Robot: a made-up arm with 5 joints. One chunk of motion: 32 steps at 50 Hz.
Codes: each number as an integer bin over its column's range. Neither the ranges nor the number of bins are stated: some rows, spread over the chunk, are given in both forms.
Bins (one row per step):
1: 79 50 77 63 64
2: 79 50 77 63 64
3: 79 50 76 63 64
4: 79 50 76 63 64
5: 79 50 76 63 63
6: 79 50 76 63 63
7: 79 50 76 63 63
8: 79 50 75 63 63
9: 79 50 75 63 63
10: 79 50 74 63 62
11: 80 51 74 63 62
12: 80 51 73 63 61
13: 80 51 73 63 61
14: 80 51 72 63 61
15: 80 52 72 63 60
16: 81 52 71 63 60
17: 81 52 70 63 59
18: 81 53 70 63 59
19: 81 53 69 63 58
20: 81 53 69 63 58
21: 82 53 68 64 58
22: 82 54 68 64 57
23: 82 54 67 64 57
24: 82 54 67 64 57
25: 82 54 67 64 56
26: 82 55 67 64 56
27: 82 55 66 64 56
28: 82 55 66 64 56
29: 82 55 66 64 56
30: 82 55 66 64 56
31: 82 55 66 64 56
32: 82 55 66 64 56
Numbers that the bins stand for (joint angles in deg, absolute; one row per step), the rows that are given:
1: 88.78 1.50 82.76 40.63 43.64
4: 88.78 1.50 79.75 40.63 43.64
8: 88.78 1.50 76.74 40.63 40.63
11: 91.79 4.51 73.73 40.63 37.62
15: 91.79 7.52 67.71 40.63 31.60
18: 94.80 10.53 61.69 40.63 28.59
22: 97.81 13.54 55.68 43.64 22.57
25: 97.81 13.54 52.67 43.64 19.56
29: 97.81 16.55 49.66 43.64 19.56
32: 97.81 16.55 49.66 43.64 19.56
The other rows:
2: 88.78 1.50 82.76 40.63 43.64
3: 88.78 1.50 79.75 40.63 43.64
5: 88.78 1.50 79.75 40.63 40.63
6: 88.78 1.50 79.75 40.63 40.63
7: 88.78 1.50 79.75 40.63 40.63
9: 88.78 1.50 76.74 40.63 40.63
10: 88.78 1.50 73.73 40.63 37.62
12: 91.79 4.51 70.72 40.63 34.61
13: 91.79 4.51 70.72 40.63 34.61
14: 91.79 4.51 67.71 40.63 34.61
16: 94.80 7.52 64.70 40.63 31.60
17: 94.80 7.52 61.69 40.63 28.59
19: 94.80 10.53 58.69 40.63 25.58
20: 94.80 10.53 58.69 40.63 25.58
21: 97.81 10.53 55.68 43.64 25.58
23: 97.81 13.54 52.67 43.64 22.57
24: 97.81 13.54 52.67 43.64 22.57
26: 97.81 16.55 52.67 43.64 19.56
27: 97.81 16.55 49.66 43.64 19.56
28: 97.81 16.55 49.66 43.64 19.56
30: 97.81 16.55 49.66 43.64 19.56
31: 97.81 16.55 49.66 43.64 19.56

